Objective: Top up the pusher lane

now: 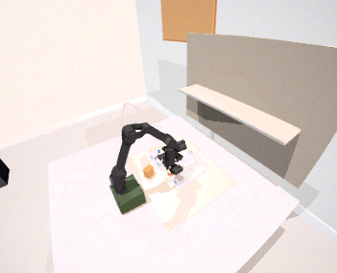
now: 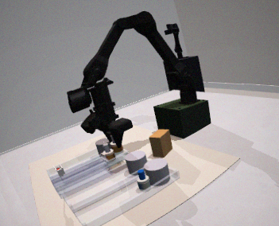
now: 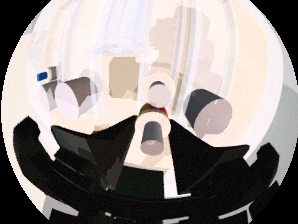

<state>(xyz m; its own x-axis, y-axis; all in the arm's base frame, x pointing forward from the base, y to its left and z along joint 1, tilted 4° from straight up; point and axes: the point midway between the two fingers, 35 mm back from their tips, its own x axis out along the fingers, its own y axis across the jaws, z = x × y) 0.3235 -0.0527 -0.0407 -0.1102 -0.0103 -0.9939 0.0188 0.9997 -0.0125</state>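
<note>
Now: gripper tip 14 cm short of the clear sprung lane, 2 cm to the right of it and 3 cm above it. From my gripper tip the other things lie so: orange-brown box 10 cm behind, 11 cm to the left, 1 cm below; then wall shelf 51 cm ahead, 3 cm to the right, 32 cm above.
</note>
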